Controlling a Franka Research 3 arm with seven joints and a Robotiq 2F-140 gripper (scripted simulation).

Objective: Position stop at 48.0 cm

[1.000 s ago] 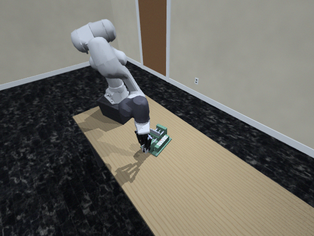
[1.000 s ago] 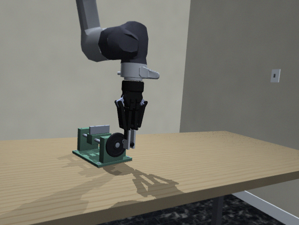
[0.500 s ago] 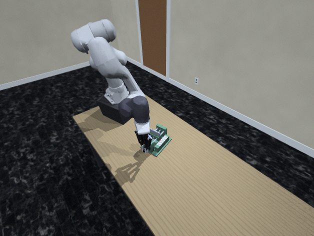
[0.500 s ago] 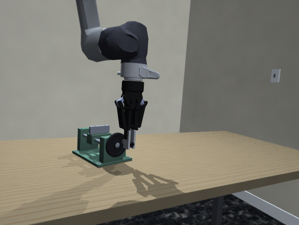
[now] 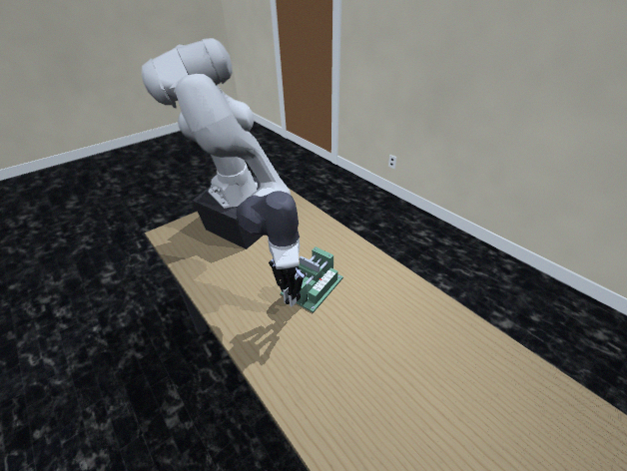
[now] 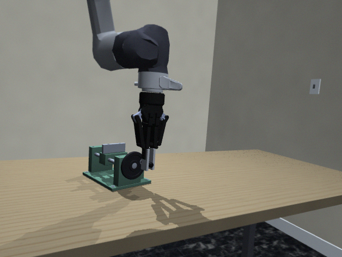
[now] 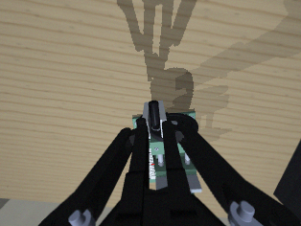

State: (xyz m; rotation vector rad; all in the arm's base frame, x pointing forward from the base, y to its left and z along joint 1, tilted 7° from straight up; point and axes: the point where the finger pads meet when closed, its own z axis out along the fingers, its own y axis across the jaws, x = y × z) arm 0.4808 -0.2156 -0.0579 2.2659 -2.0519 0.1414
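The black handwheel is 2 cm to the left of my hand, 2 cm below it and 1 cm behind it. Round my hand: stop block: 15 cm to the left, 3 cm behind, 1 cm below.
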